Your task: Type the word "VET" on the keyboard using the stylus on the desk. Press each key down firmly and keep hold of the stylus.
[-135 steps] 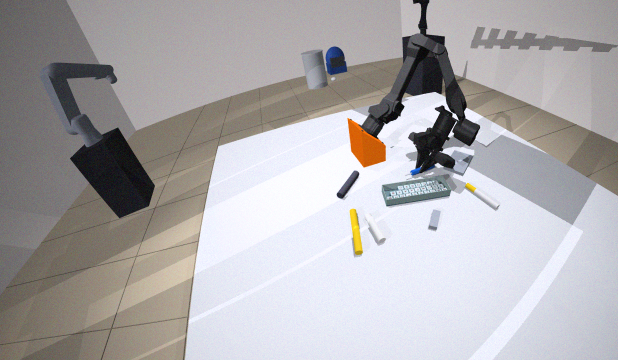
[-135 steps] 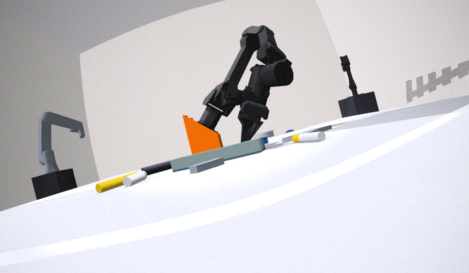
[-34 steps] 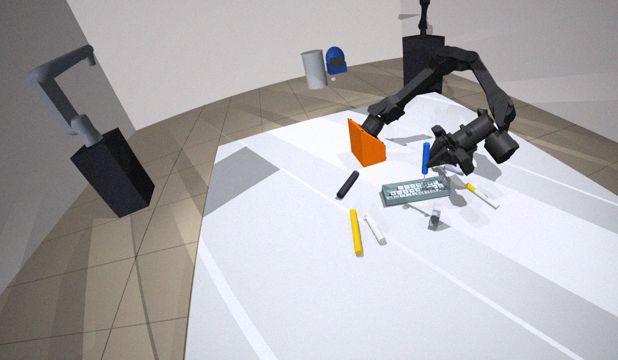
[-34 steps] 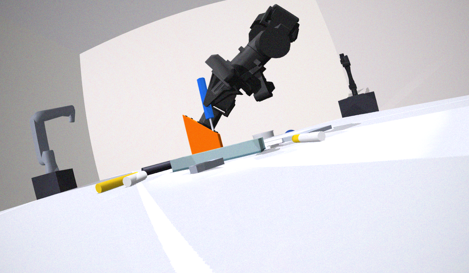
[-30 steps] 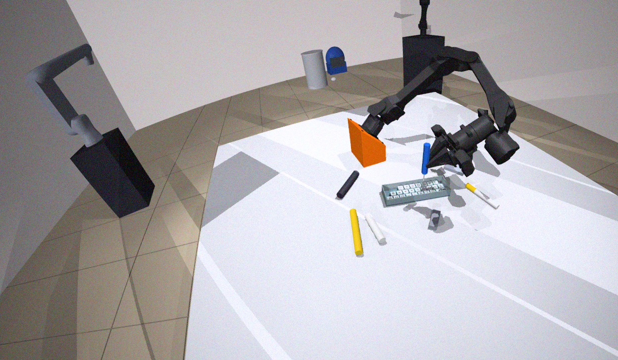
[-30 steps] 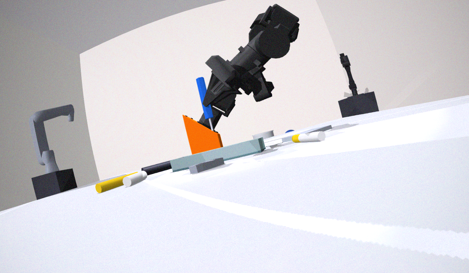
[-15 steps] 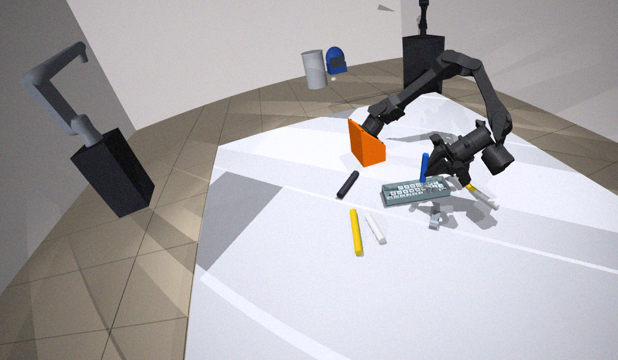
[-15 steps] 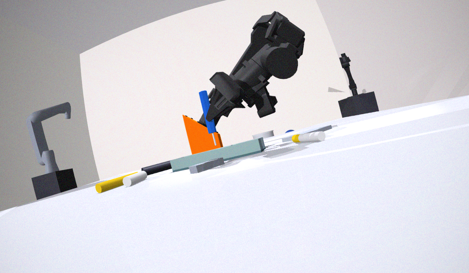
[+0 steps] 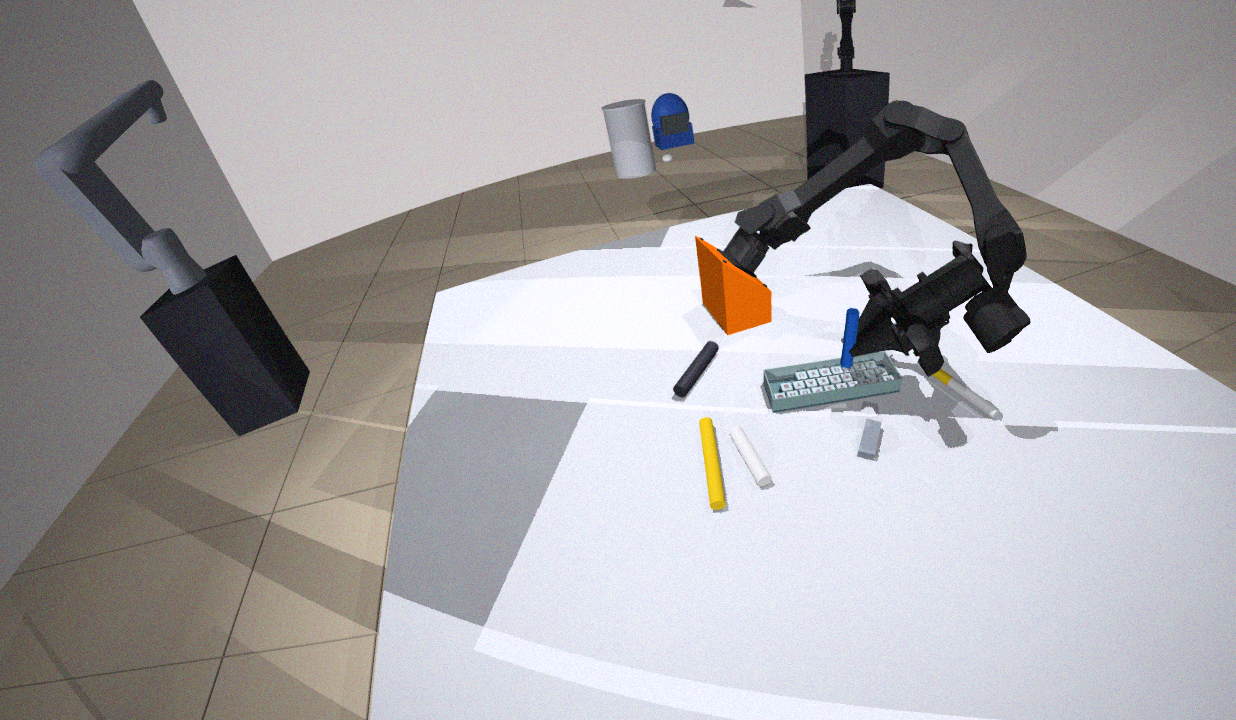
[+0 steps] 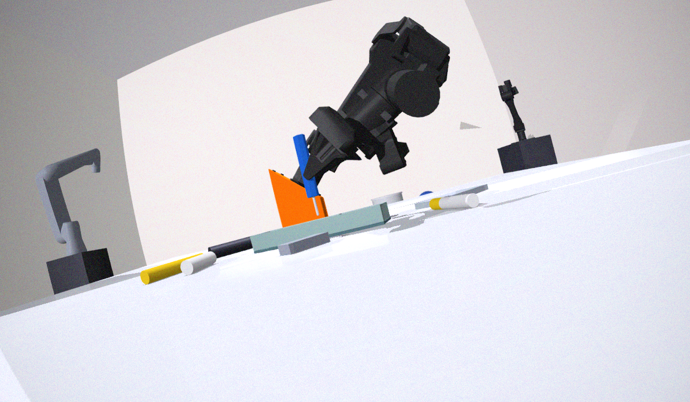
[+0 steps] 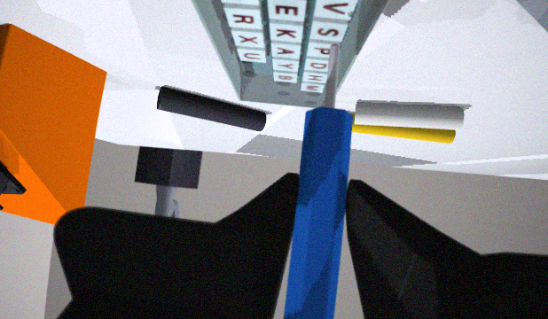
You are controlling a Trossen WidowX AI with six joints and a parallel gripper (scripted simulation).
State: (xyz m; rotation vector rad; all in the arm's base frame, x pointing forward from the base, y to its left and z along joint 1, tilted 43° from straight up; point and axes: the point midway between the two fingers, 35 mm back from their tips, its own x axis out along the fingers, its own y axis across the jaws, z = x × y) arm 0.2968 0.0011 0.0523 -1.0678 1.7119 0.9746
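Right now the blue stylus is 10 mm below my gripper tip. Round my gripper tip: stylus tip (50 mm below); E key (70 mm below, 20 mm behind); V key (70 mm below).
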